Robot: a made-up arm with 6 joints.
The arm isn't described. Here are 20 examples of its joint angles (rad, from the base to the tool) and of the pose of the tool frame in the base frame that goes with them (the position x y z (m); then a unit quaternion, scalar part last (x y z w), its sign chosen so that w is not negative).
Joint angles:
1: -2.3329 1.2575 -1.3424 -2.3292 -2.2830 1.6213
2: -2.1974 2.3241 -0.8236 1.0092 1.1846 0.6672
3: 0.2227 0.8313 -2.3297 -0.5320 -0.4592 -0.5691
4: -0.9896 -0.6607 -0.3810 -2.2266 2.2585 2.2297
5: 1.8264 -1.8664 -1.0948 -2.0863 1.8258 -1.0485
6: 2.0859 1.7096 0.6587 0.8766 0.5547 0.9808
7: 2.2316 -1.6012 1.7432 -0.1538 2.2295 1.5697
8: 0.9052 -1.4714 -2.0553 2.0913 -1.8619 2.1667
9: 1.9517 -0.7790 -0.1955 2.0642 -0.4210 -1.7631
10: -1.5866 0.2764 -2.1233 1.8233 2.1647 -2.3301
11: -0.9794 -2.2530 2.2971 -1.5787 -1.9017 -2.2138
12: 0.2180 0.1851 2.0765 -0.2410 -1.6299 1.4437
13: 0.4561 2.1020 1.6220 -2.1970 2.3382 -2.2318
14: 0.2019 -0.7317 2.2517 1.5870 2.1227 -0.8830
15: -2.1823 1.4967 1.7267 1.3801 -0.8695 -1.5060
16: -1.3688 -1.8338 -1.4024 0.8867 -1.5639 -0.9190
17: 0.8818 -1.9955 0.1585 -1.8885 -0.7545 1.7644
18: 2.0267 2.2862 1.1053 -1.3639 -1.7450 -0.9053
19: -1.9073 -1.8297 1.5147 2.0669 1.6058 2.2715
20: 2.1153 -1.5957 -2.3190 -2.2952 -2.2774 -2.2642
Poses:
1: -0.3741 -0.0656 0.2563 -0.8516 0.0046 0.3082 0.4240
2: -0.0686 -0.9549 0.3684 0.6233 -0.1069 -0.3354 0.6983
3: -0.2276 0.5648 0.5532 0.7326 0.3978 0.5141 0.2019
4: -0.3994 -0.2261 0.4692 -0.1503 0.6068 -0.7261 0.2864
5: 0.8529 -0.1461 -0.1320 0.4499 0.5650 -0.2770 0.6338
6: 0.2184 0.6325 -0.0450 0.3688 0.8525 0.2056 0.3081
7: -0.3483 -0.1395 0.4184 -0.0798 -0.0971 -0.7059 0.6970
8: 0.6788 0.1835 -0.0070 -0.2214 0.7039 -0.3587 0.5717
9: 0.1757 -0.1017 0.4699 -0.3950 0.0365 -0.6220 0.6751
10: -0.5000 -0.1209 0.2925 0.2882 0.3192 0.6151 0.6608
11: 0.2680 0.2161 -0.0105 0.1683 0.6479 0.5948 0.4451
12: -0.1575 -0.2211 0.1689 0.6705 -0.1451 0.6783 0.2634
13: -0.1153 0.0335 0.1717 -0.5732 0.0798 0.5699 0.5833
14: -0.7869 0.3083 -0.4748 -0.4930 -0.4054 0.6053 0.4756
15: 0.2039 0.0231 0.5801 -0.6279 0.0041 0.4964 0.5994
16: -0.2145 0.0414 0.1471 0.1863 0.5977 -0.5010 0.5975
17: -0.3128 0.4333 0.2990 0.0565 -0.8069 -0.4001 0.4309
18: 0.2093 0.0500 0.4513 -0.3402 0.0486 -0.8897 0.3005
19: -0.0214 0.3045 -0.4873 -0.7274 0.2588 0.6225 0.1283
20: 0.2782 -0.2065 -0.2492 0.4350 -0.7337 0.3527 0.3848
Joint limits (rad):
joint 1: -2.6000..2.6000
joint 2: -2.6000..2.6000
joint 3: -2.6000..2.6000
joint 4: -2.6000..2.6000
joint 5: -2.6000..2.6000
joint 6: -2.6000..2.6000
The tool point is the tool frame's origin. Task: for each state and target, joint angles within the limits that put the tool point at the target. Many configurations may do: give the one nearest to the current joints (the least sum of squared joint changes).
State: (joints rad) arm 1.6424 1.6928 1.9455 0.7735 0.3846 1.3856
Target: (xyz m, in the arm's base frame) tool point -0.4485 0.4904 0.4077
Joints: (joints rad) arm 1.5652 1.7645 1.8477 0.5427 0.1725 1.1869
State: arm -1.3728 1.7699 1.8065 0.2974 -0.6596 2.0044
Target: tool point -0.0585 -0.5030 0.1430
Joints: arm -0.9143 1.8674 1.5073 0.2501 -0.8893 1.6970
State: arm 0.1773 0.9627 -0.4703 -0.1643 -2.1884 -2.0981
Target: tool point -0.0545 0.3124 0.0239
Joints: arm 0.3147 0.9008 -0.6189 -0.2013 -1.9963 -2.2759
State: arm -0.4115 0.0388 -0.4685 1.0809 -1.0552 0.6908
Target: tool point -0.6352 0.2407 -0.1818
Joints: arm -0.6139 0.1063 -0.9587 0.9667 -0.8726 1.0642
